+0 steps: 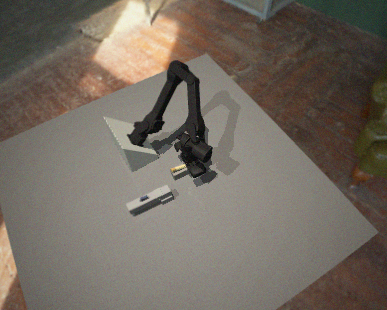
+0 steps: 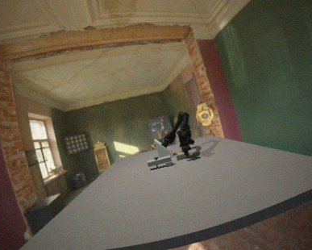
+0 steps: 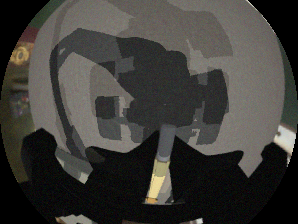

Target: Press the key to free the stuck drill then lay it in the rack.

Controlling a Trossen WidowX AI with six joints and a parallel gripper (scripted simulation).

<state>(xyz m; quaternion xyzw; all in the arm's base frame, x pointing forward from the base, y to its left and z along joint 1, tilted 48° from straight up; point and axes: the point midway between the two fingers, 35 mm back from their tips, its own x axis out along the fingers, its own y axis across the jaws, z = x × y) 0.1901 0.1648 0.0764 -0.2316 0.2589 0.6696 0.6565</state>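
Right now my gripper tip is 4 cm to the left of the drill and 4 cm below it. Round my gripper tip: light grey fixture block: 6 cm ahead, 22 cm to the right, 3 cm above; blue key: 6 cm ahead, 25 cm to the right, 4 cm above.
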